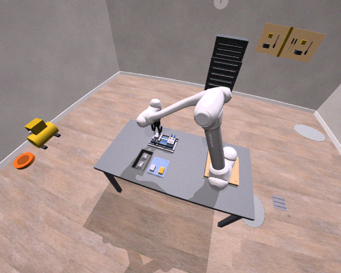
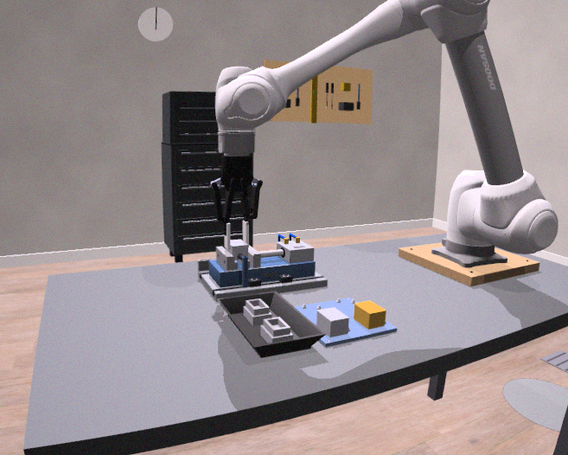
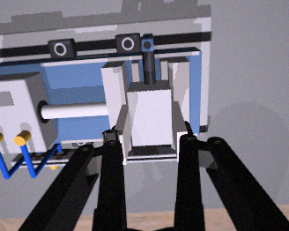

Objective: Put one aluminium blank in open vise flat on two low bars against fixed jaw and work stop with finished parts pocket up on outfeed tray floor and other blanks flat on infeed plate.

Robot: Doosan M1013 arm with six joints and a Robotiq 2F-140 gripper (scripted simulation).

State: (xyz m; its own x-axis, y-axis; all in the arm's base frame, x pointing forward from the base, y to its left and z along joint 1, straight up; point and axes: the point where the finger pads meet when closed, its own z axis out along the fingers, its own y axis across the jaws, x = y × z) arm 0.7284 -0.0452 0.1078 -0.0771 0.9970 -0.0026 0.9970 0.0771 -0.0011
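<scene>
Now: the dark work stop rod 5 cm to the left of my hand and 5 cm below it. Round my hand: piston rod 9 cm behind, 6 cm below, 1 cm to the right; then fixed jaw 6 cm below, 3 cm ahead; then moving jaw 6 cm below, 4 cm behind.
</scene>
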